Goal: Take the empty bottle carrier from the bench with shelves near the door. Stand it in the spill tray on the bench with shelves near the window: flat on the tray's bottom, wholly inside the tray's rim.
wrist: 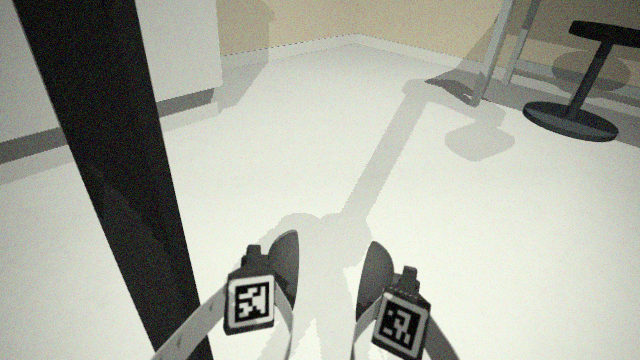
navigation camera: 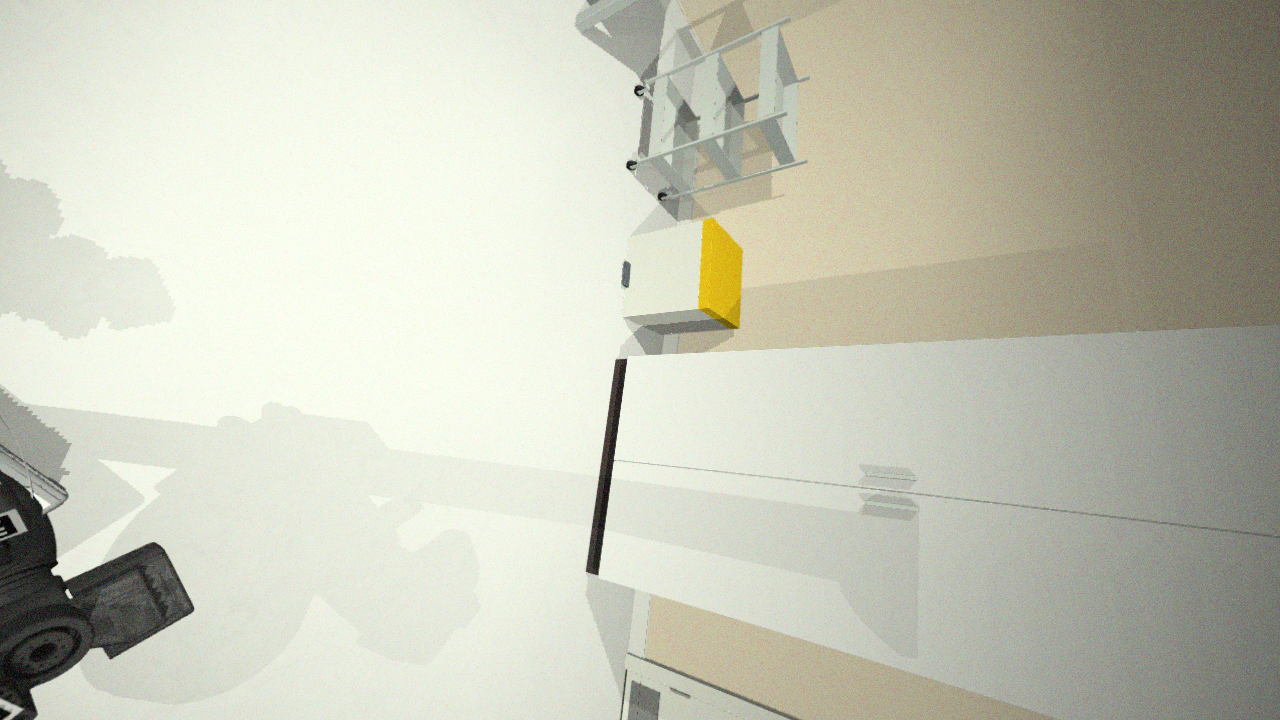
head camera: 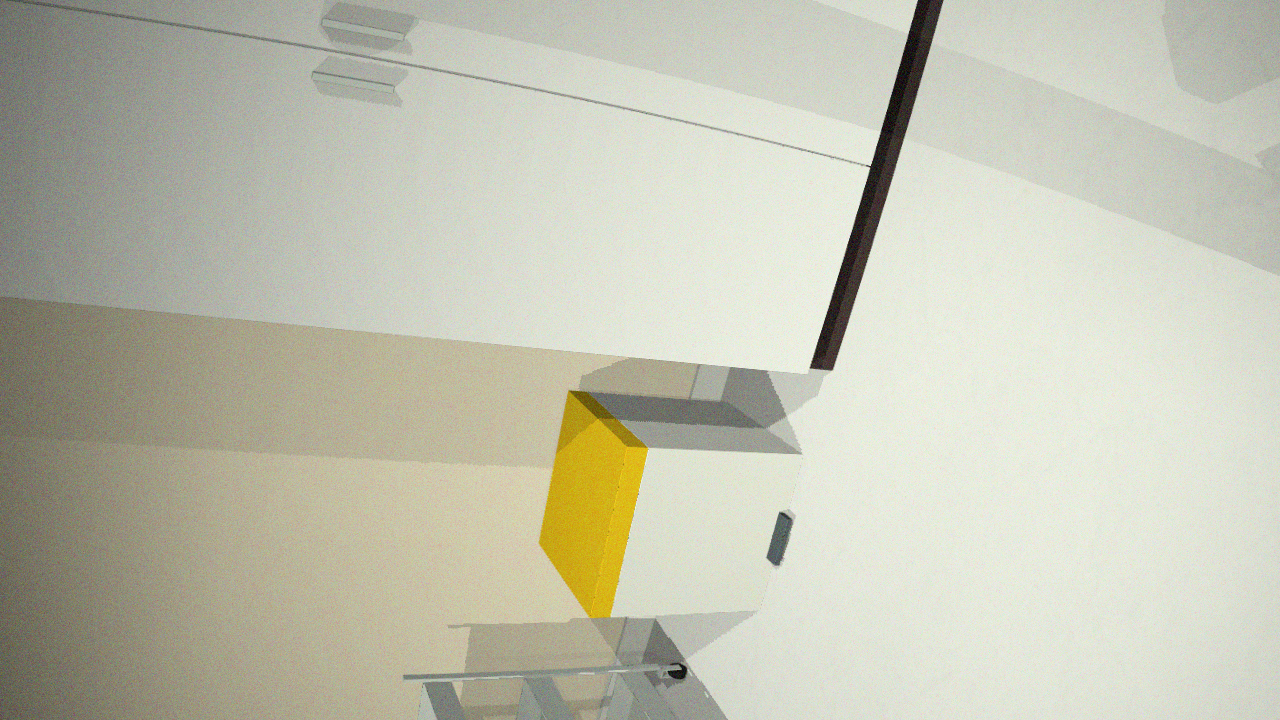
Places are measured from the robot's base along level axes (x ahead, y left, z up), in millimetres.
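Pixels of known places: gripper, fingertip midpoint: (wrist: 330, 262).
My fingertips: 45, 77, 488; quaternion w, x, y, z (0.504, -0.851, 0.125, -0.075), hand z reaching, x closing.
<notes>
Behind a point stands the place of what it marks, as x, y, z.
My gripper (wrist: 330, 262) @(45, 77, 488) points down over the floor in the wrist view, its two dark fingertips apart, with floor and shadow between them; it is open and empty. Part of the dark wrist shows at the left edge of the navigation view. The bottle carrier, the spill tray and the two bench tops with shelves do not show in the views now.
A tall white cabinet (head camera: 402, 214) @(1266, -980, 997) (navigation camera: 984, 429) @(1227, -1012, 1341) stands beside a white bin with a yellow top (head camera: 586, 501) @(1856, -715, 451) (navigation camera: 721, 273) @(1846, -695, 451). A wheeled grey cart (navigation camera: 776, 94) @(2488, -126, 661) is beyond the bin. A black stool (wrist: 570, 120) @(1635, 1264, 30) stands near a metal leg (wrist: 492, 55) @(1213, 1501, 285). A black post (wrist: 115, 150) crosses the wrist view's left.
</notes>
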